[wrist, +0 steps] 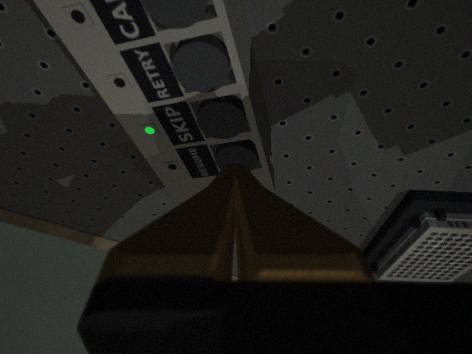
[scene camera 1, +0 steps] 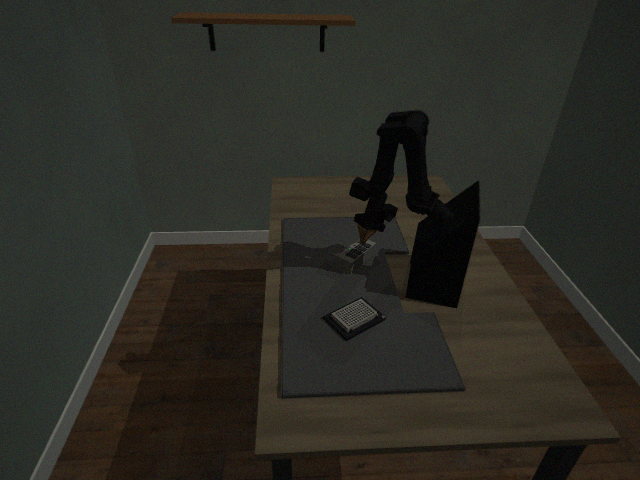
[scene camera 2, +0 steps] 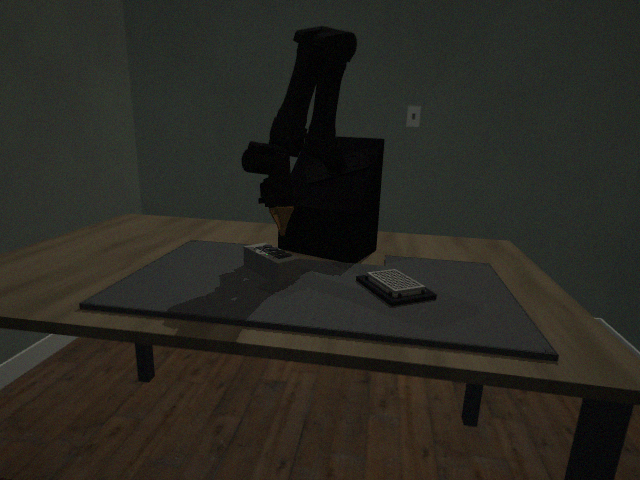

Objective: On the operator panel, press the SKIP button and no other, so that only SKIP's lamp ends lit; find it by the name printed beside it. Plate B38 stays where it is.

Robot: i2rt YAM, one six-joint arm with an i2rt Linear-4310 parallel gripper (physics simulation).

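Frame: origin at the arm's base, x ahead, y left, z up, level; millimetres.
Where they show: gripper, fingertip midpoint: (wrist: pixel 235 176) (scene camera 1: pixel 362 243) (scene camera 2: pixel 282 235); arm's base at its link origin: (scene camera 1: pixel 447 221) (scene camera 2: pixel 337 168).
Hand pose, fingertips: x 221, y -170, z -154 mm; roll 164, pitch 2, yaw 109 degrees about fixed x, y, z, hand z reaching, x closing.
Each offset is from my fingertips to the centre of the thing. Level surfaces: height alone.
The operator panel @(dx +6, dy -29, dz -67 mm) (scene camera 1: pixel 346 256) (scene camera 2: pixel 264 259) is a pale box with a row of dark round buttons. In the wrist view the SKIP button @(dx +8, dy -6, dz -43 mm) (wrist: pixel 221 118) sits between the RETRY button @(dx -17, dy -22, dz -43 mm) (wrist: pixel 201 63) and the RESUME button @(dx +33, dy +10, dz -43 mm) (wrist: pixel 236 155). SKIP's lamp @(dx +30, dy -39, dz -41 mm) (wrist: pixel 149 130) is lit green; the lamps beside RETRY and RESUME are dark. My gripper (scene camera 1: pixel 363 242) (scene camera 2: pixel 282 235) (wrist: pixel 235 176) is shut and empty, its tips above the panel and apart from it, overlapping RESUME's lower edge in the wrist view. The white well plate @(dx +135, dy +265, dz -76 mm) (scene camera 1: pixel 355 314) (scene camera 2: pixel 395 281) (wrist: pixel 432 252) lies on a black holder; its label is unreadable.
The black holder @(dx +135, dy +265, dz -84 mm) (scene camera 1: pixel 347 335) (scene camera 2: pixel 383 298) (wrist: pixel 393 220) rests on the grey mat @(dz -95 mm) (scene camera 1: pixel 361 366) (scene camera 2: pixel 170 289), on the wooden table @(dz -108 mm) (scene camera 1: pixel 522 382) (scene camera 2: pixel 62 253). A black upright block (scene camera 1: pixel 442 263) (scene camera 2: pixel 330 217) stands at the arm's base. A wall shelf (scene camera 1: pixel 263 19) hangs high at the back.
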